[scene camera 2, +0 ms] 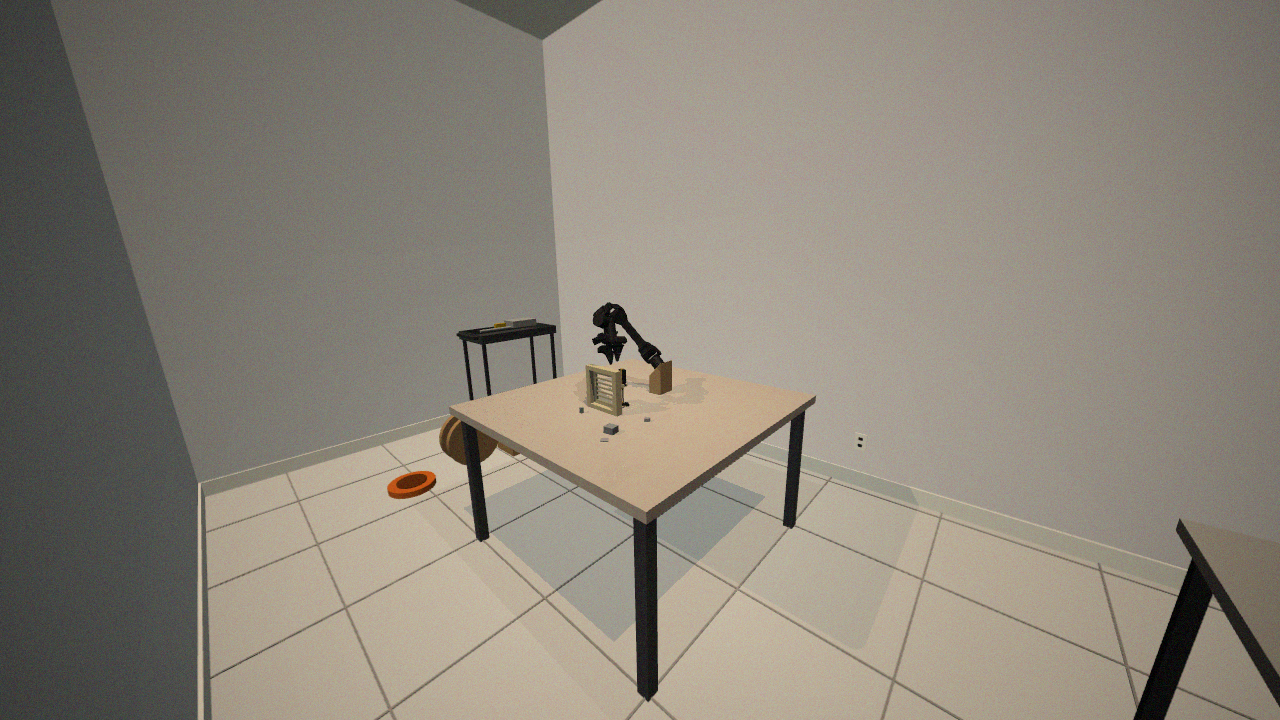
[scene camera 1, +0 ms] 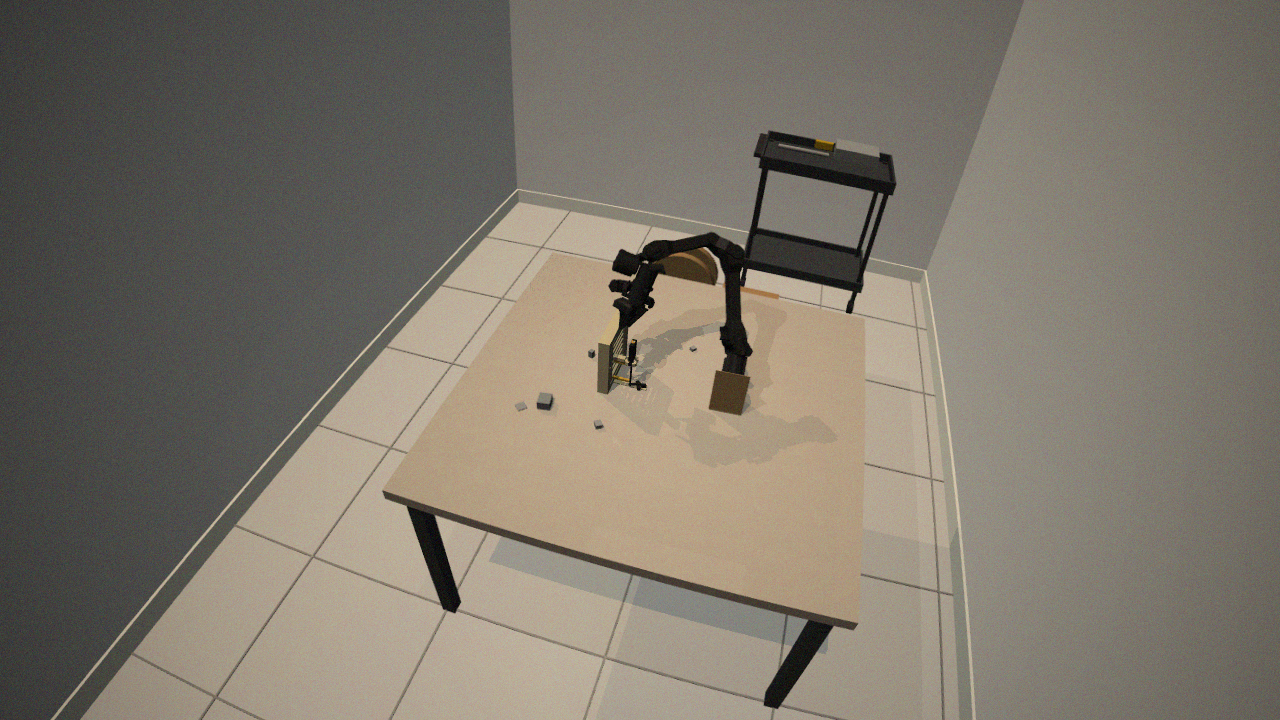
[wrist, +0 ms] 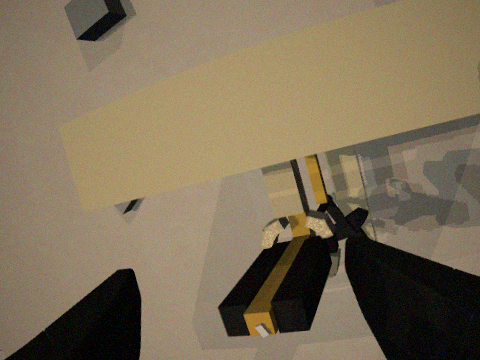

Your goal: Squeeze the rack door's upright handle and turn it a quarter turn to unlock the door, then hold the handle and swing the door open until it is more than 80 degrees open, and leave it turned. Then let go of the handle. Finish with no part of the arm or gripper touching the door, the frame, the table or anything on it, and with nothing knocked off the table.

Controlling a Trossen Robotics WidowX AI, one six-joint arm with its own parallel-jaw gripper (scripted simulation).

Labels:
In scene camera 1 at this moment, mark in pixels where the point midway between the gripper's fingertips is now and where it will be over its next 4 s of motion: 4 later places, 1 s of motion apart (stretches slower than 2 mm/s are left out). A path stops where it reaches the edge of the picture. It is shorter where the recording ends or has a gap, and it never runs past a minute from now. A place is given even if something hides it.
My gripper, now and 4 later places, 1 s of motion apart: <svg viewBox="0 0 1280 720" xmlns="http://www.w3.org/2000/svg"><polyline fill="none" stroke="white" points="624,328 633,338 632,350 632,354 647,352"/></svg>

